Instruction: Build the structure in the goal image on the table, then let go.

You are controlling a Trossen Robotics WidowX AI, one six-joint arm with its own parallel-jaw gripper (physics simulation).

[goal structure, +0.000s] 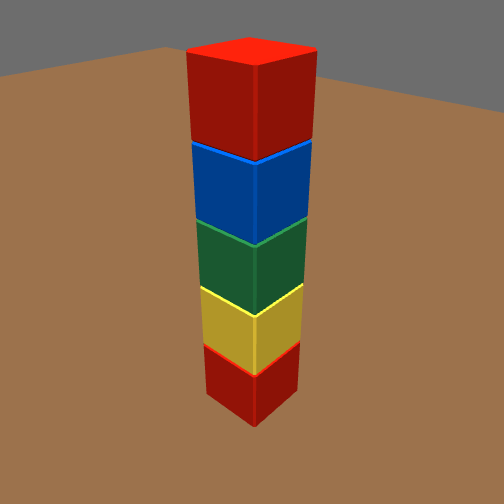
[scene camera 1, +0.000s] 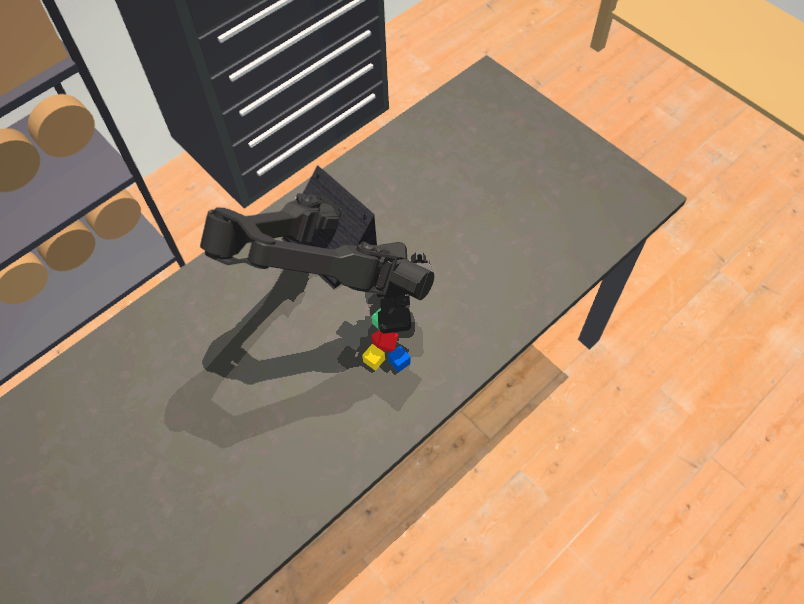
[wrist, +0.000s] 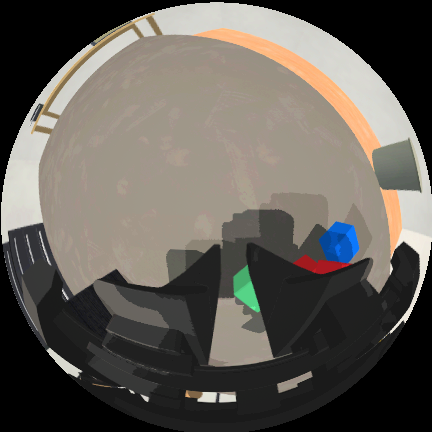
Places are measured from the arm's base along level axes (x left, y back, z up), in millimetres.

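Where they show: gripper, fingertip midpoint: [scene camera 1: 402, 303] [wrist: 232, 249]; arm's base, origin of the base link: [scene camera 1: 326, 216].
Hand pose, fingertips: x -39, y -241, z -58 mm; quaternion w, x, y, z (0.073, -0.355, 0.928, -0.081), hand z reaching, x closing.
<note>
Each offset is from my fingertips to the top centre of the thing. Level surfaces: height alone.
My gripper [scene camera 1: 394, 319] [wrist: 232, 249] points down low over the table, its fingers nearly together with a narrow empty gap. A green block {dx -46, dy +15, dz -5 mm} [scene camera 1: 376, 318] [wrist: 244, 287] is partly hidden by the gripper, beside and behind the right finger in the wrist view. A red shape {dx -89, dy -36, dz +33 mm} [scene camera 1: 386, 340] [wrist: 330, 267] lies on the blue and yellow blocks' robot side; I cannot tell whether it is one block or two. A blue block {dx -94, dy -70, dz -5 mm} [scene camera 1: 399, 358] [wrist: 340, 243] and a yellow block {dx -123, dy -27, dz -5 mm} [scene camera 1: 373, 357] sit side by side, slightly apart. The yellow block does not show in the wrist view.
The blocks are on the grey table {dz -38 mm} [scene camera 1: 519, 195] [wrist: 150, 125], in front of the arm's dark base plate [scene camera 1: 350, 217]. A dark drawer cabinet [scene camera 1: 311, 84] stands behind the table, and a shelf rack with round wooden pieces is at the left. The table's front edge runs beyond the blocks.
</note>
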